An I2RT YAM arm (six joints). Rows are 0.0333 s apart.
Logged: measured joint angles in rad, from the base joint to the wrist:
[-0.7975 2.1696 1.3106 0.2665 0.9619 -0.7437]
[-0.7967 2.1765 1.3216 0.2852 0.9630 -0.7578]
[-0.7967 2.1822 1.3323 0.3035 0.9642 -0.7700]
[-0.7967 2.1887 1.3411 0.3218 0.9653 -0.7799]
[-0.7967 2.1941 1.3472 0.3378 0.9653 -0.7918]
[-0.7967 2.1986 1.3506 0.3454 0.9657 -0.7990]
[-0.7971 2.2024 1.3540 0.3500 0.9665 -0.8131]
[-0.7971 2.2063 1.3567 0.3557 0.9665 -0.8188]
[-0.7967 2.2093 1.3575 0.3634 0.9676 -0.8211]
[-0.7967 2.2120 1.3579 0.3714 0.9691 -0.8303]
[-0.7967 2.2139 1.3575 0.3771 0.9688 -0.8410]
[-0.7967 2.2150 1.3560 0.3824 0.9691 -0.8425]
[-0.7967 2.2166 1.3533 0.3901 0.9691 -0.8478]
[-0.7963 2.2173 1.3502 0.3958 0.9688 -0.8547]
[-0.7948 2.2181 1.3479 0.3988 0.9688 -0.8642]
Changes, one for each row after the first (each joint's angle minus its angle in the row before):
[0.0008 0.0069 0.0110 0.0187 0.0011 -0.0141]
[0.0000 0.0057 0.0107 0.0183 0.0012 -0.0122]
[0.0000 0.0065 0.0088 0.0183 0.0011 -0.0099]
[0.0000 0.0054 0.0061 0.0160 0.0000 -0.0119]
[0.0000 0.0045 0.0034 0.0076 0.0004 -0.0072]
[-0.0004 0.0038 0.0034 0.0046 0.0008 -0.0141]
[0.0000 0.0039 0.0027 0.0057 0.0000 -0.0057]
[0.0004 0.0030 0.0008 0.0077 0.0011 -0.0023]
[0.0000 0.0027 0.0004 0.0080 0.0015 -0.0092]
[0.0000 0.0019 -0.0004 0.0057 -0.0003 -0.0107]
[0.0000 0.0011 -0.0015 0.0053 0.0003 -0.0015]
[0.0000 0.0016 -0.0027 0.0077 0.0000 -0.0053]
[0.0004 0.0007 -0.0031 0.0057 -0.0003 -0.0069]
[0.0015 0.0008 -0.0023 0.0030 0.0000 -0.0095]

